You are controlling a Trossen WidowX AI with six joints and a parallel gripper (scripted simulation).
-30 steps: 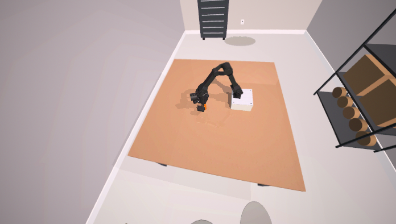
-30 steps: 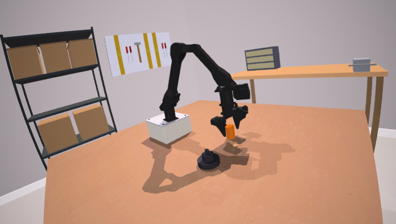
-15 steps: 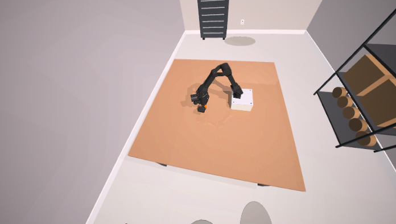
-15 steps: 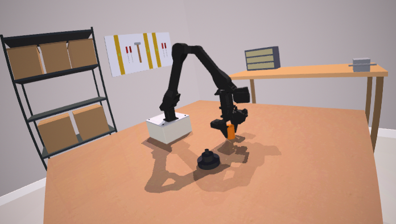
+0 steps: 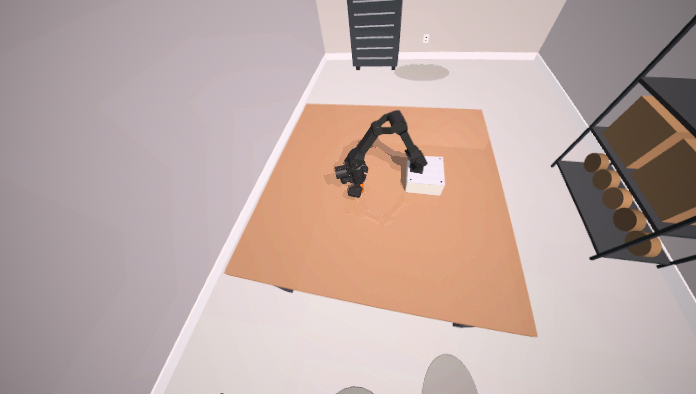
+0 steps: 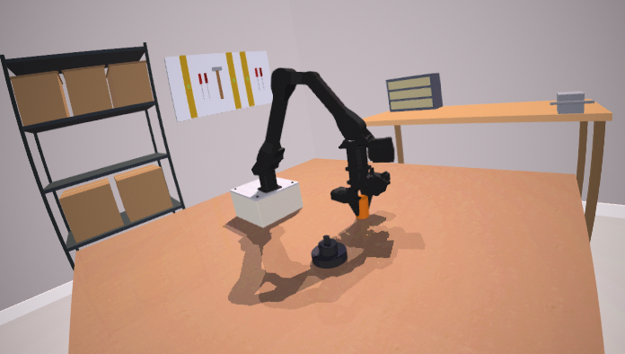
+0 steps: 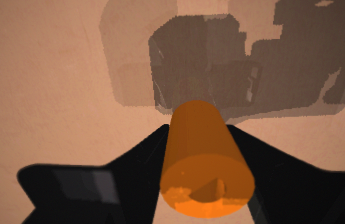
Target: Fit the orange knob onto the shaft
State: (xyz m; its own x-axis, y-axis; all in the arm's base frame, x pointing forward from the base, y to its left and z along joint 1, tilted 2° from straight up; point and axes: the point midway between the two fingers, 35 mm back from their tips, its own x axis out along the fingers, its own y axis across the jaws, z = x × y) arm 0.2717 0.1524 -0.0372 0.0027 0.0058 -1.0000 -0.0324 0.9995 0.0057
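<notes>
My gripper tip is 200 mm to the left of the dark round pedestal, 80 mm short of it and 20 mm below it. From my gripper tip the other things lie so: orange knob: 20 mm above.
</notes>
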